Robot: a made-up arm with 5 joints. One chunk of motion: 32 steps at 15 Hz.
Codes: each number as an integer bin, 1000 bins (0 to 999) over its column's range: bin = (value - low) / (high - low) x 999, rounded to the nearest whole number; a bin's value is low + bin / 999 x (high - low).
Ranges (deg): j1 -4.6..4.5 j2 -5.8..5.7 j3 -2.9..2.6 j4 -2.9..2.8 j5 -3..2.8
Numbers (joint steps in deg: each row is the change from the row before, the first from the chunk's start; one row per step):
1: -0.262 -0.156 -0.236 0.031 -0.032
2: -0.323 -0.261 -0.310 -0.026 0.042
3: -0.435 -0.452 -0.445 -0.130 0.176
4: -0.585 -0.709 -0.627 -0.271 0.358
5: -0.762 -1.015 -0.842 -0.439 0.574
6: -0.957 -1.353 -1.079 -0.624 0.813
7: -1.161 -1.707 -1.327 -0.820 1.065
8: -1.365 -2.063 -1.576 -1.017 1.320
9: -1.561 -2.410 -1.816 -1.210 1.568
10: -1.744 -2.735 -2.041 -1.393 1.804
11: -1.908 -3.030 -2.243 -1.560 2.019
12: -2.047 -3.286 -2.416 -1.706 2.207
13: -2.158 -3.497 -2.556 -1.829 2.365
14: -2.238 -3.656 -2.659 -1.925 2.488
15: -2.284 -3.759 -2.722 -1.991 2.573
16: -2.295 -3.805 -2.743 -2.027 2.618
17: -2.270 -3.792 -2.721 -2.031 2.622
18: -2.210 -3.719 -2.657 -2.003 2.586
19: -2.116 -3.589 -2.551 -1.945 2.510
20: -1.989 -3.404 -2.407 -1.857 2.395
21: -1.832 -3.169 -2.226 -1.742 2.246
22: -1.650 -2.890 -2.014 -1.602 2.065
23: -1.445 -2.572 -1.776 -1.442 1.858
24: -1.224 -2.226 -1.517 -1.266 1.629
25: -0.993 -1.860 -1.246 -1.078 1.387
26: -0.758 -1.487 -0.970 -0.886 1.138
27: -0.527 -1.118 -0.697 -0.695 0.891
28: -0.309 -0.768 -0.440 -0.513 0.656
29: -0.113 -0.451 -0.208 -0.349 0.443
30: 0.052 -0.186 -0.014 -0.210 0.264
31: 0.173 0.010 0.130 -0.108 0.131
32: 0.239 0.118 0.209 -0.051 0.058
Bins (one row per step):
1: 476 490 484 514 511
2: 470 481 470 504 524
3: 457 465 446 485 547
4: 441 442 413 461 578
5: 421 416 374 431 616
6: 400 386 331 399 657
7: 378 356 286 365 700
8: 355 325 240 330 744
9: 334 294 197 296 787
10: 314 266 156 264 827
11: 296 241 119 235 864
12: 280 218 88 209 897
13: 268 200 62 188 924
14: 259 186 44 171 945
15: 254 177 32 159 960
16: 253 173 29 153 968
17: 256 174 33 152 968
18: 262 181 44 157 962
19: 273 192 63 167 949
20: 287 208 90 183 929
21: 304 229 122 203 904
22: 324 253 161 227 872
23: 346 280 204 256 837
24: 371 310 251 286 797
25: 396 342 300 319 756
26: 422 375 351 353 713
27: 447 407 400 386 670
28: 471 437 447 418 630
29: 493 465 489 447 593
30: 511 488 524 471 562
31: 524 505 550 489 539
32: 531 514 565 499 527

